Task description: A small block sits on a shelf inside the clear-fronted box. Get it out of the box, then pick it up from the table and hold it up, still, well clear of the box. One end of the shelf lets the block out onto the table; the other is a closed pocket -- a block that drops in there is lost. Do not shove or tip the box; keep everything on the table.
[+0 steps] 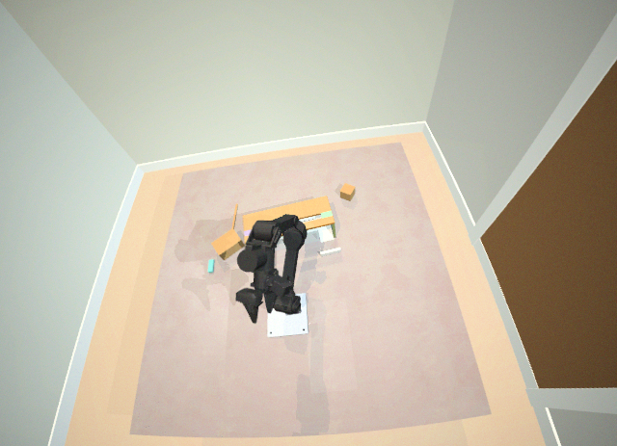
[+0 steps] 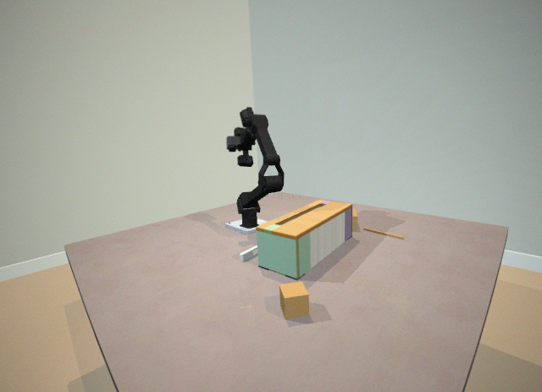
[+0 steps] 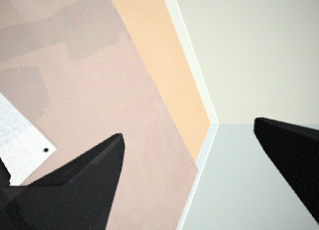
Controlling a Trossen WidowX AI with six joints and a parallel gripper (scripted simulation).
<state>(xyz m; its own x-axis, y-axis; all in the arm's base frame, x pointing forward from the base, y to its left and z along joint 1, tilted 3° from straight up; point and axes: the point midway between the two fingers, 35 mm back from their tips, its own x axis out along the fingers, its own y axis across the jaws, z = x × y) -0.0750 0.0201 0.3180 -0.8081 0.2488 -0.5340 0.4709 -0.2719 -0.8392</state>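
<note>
Right now the green block is 42 cm ahead of my gripper tip, 5 cm to the right of it and 22 cm below it. From my gripper tip the other things lie so: thin stick 59 cm ahead, 21 cm to the left, 31 cm below; box 41 cm ahead, 7 cm to the right, 25 cm below; cyan piece 34 cm ahead, 32 cm to the left, 30 cm below.
</note>
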